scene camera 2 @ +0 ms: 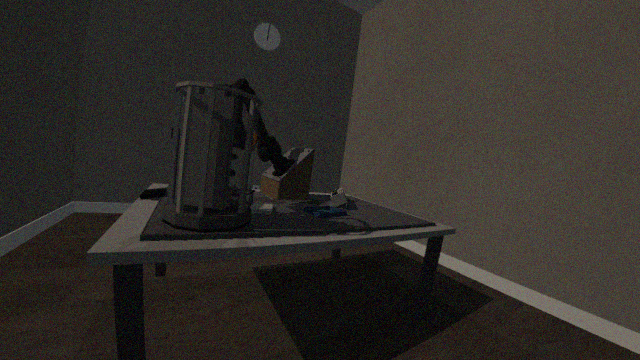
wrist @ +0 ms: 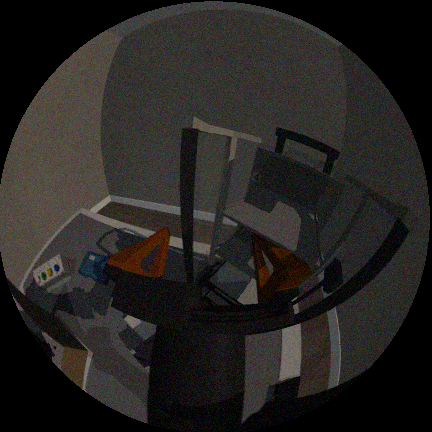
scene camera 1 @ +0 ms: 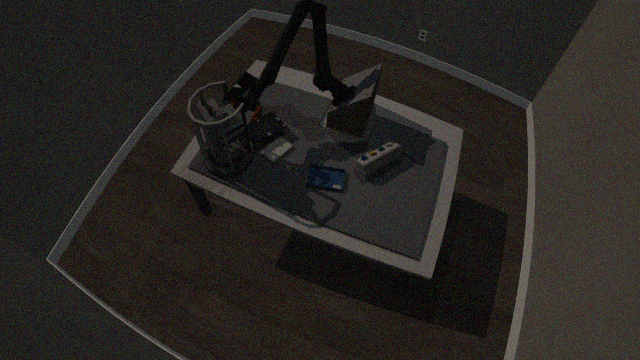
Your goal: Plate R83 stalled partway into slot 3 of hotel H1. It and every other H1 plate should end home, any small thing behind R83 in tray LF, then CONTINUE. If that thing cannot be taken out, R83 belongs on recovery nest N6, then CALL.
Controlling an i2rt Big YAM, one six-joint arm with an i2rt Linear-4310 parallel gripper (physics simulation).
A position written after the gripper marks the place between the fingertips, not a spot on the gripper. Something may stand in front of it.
Observation:
The gripper (wrist: 209, 231) is open and touches a round plate rack.

